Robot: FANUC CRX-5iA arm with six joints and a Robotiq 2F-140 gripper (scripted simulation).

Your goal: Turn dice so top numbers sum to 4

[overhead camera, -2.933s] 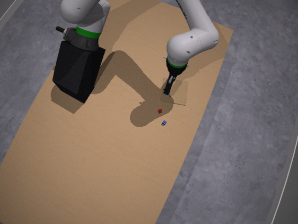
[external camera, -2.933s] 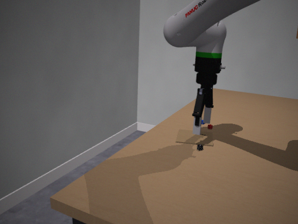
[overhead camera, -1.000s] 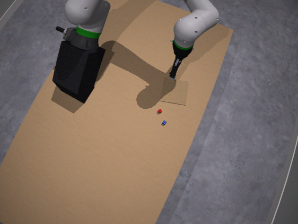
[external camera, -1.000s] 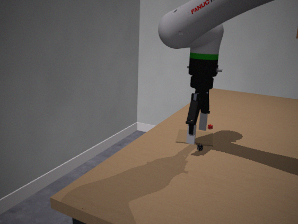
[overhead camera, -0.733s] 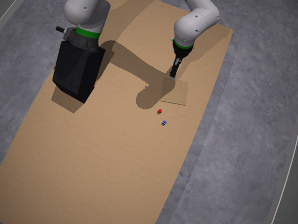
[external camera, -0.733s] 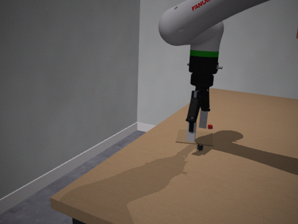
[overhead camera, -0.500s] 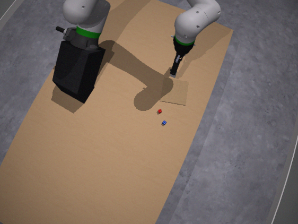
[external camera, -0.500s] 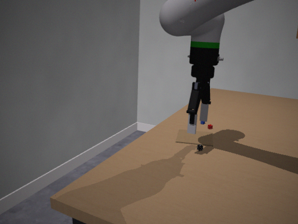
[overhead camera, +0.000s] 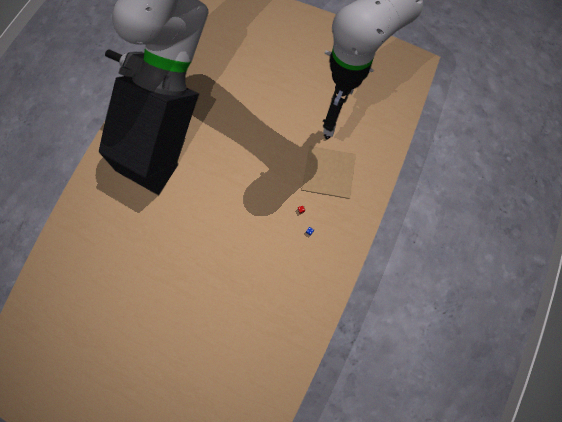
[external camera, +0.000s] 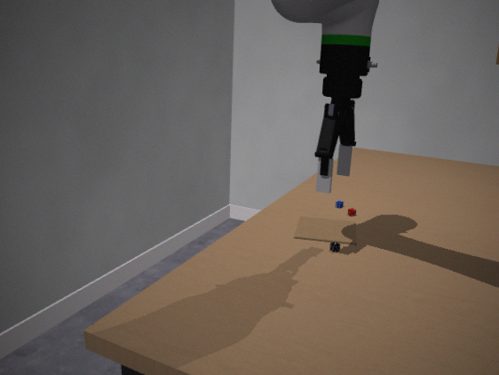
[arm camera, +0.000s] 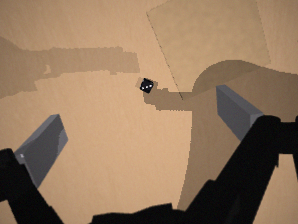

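Now: hand 15 cm above the black die, 1 cm to the left of it and 1 cm past it. Round my hand: red die 25 cm to the right, 15 cm below, 2 cm ahead; blue die 29 cm to the right, 15 cm below, 7 cm ahead; tan mat 16 cm below, 11 cm to the right, 4 cm ahead.
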